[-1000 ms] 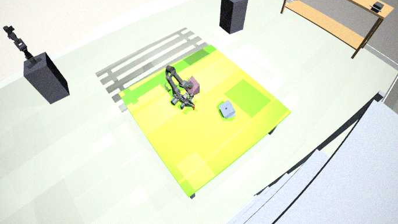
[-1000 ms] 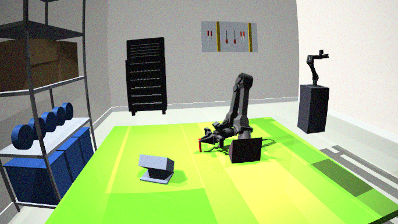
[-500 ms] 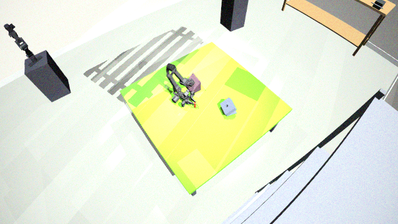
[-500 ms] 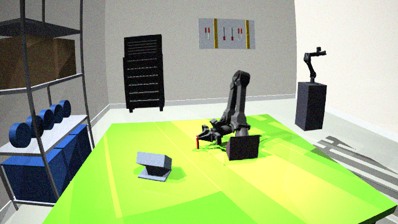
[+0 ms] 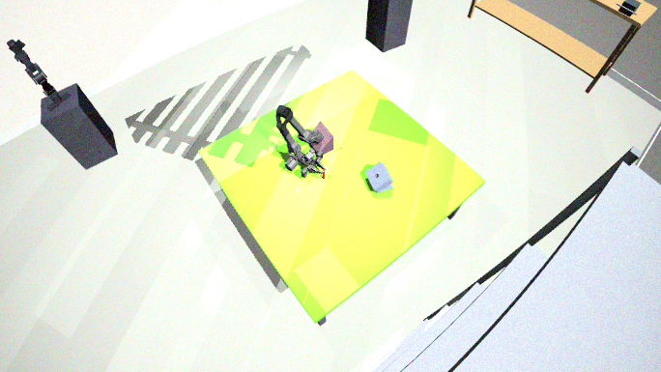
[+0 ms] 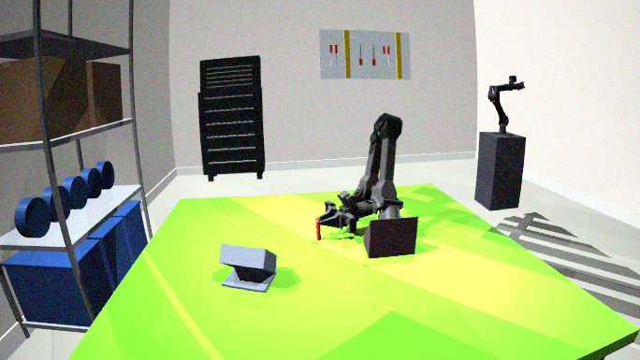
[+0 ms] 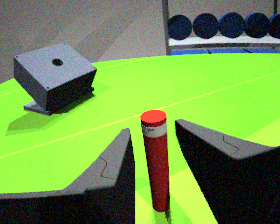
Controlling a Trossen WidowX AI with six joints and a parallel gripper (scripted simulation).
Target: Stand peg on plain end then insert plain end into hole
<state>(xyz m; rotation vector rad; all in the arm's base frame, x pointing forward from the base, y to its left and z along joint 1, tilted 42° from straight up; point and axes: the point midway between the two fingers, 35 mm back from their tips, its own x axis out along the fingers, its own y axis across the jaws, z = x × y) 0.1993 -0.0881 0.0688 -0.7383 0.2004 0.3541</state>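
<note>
Now: the red peg 1 cm below my gripper tip. Also, from my gripper tip: grey sloped panel 20 cm ahead, 25 cm to the left, 1 cm below.
</note>
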